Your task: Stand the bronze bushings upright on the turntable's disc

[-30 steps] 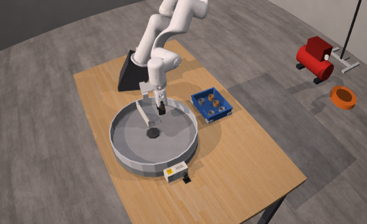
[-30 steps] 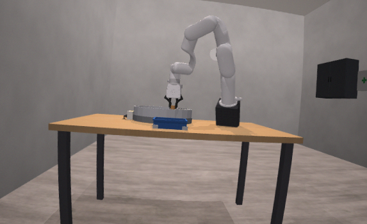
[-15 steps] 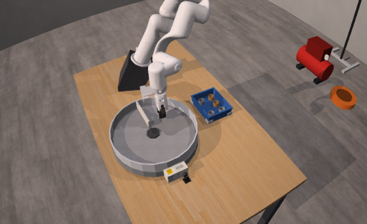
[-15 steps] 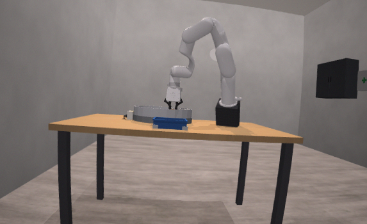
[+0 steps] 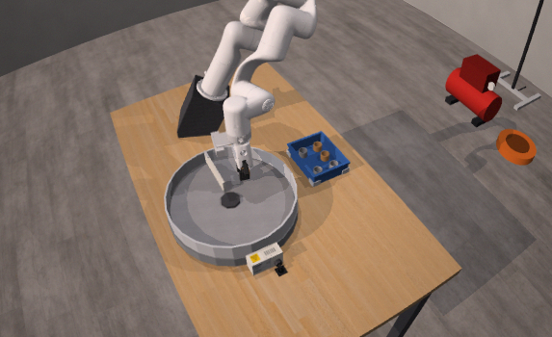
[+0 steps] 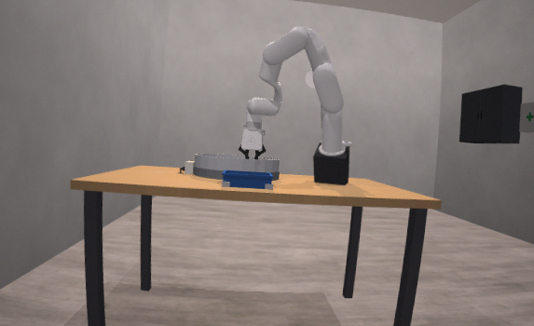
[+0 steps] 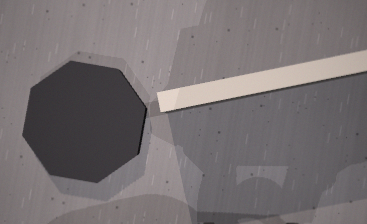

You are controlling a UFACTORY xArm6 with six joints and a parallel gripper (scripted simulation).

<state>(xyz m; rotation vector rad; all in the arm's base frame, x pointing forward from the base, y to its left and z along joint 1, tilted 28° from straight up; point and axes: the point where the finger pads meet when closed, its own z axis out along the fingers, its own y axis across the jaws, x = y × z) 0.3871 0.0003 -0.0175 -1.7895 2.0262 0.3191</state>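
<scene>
My hand is 28 cm to the right of the blue crate, 6 cm above it and 1 cm past it. Also, from my hand: grey turntable disc: 8 cm ahead, 7 cm to the right, 3 cm below.
</scene>
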